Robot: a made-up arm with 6 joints.
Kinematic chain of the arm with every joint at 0, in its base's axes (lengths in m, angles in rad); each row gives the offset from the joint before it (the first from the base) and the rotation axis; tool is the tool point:
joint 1: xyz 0 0 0.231 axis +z
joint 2: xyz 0 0 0 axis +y
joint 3: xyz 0 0 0.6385 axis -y
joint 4: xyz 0 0 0 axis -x
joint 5: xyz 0.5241 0 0 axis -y
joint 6: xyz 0 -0.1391 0 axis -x
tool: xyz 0 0 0
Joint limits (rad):
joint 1: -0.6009..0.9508
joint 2: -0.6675..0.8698
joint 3: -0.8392..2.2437
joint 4: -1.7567..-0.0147
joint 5: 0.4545..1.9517
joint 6: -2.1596..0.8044
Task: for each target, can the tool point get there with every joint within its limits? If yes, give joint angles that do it. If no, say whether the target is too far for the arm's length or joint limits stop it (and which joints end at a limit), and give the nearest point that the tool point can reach.
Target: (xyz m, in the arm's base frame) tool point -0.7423 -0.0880 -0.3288
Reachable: no: joint limits stop it (at a limit: joint 1, joint 2, joint 3, joint 4) | nearest point 0.1420 0.2431 0.1425 | short by 1.055 m
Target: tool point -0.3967 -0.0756 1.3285
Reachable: yes | joints 0.0429 -0.4663 1.5510 -1.1367 1.2583 -1.3014
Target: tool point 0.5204 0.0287 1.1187
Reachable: yes | joints 0.2293 0.0642 0.7511 -0.8642 1.3678 -0.4780
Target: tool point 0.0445 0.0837 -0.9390
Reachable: no: joint limits stop it (at a limit: joint 1, joint 2) | nearest point 0.2040 0.2929 0.1167 | short by 1.088 m
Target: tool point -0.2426 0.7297 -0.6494
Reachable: no: joint limits stop it (at a limit: joint 1, joint 2, joint 4) | nearest point 0.2541 0.4001 0.1014 | short by 0.959 m
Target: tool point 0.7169 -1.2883 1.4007
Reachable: no: too far | nearest point 0.6390 -0.6066 1.0022 | short by 0.793 m
